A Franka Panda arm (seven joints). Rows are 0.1 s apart.
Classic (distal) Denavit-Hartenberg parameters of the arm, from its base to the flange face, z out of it. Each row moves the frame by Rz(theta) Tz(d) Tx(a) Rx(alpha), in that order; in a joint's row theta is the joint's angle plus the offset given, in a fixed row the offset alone. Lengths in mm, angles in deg.
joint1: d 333, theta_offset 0, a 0, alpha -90
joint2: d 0, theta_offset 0, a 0, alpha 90
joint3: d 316, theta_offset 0, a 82.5, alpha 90
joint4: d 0, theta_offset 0, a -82.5, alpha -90
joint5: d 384, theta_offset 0, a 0, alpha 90
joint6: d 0, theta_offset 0, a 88, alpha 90
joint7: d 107, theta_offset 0, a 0, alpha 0
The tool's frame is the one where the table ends.
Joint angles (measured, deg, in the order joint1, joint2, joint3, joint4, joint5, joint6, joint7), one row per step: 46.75 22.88 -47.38 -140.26 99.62 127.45 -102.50; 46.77 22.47 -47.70 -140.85 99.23 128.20 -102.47; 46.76 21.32 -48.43 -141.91 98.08 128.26 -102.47; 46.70 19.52 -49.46 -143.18 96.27 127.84 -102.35; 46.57 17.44 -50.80 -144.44 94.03 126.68 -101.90; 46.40 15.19 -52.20 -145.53 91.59 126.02 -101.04
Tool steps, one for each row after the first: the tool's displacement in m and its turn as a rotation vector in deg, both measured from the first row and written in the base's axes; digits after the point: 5 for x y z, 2 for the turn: -0.00373 -0.00436 0.00002 -0.63 0.33 -0.44; -0.00978 -0.00966 0.00229 -0.51 0.65 -0.43; -0.01658 -0.01527 0.00702 0.26 0.88 -0.10; -0.02329 -0.02112 0.01312 1.82 1.16 0.36; -0.02904 -0.02810 0.02025 3.15 1.48 0.46
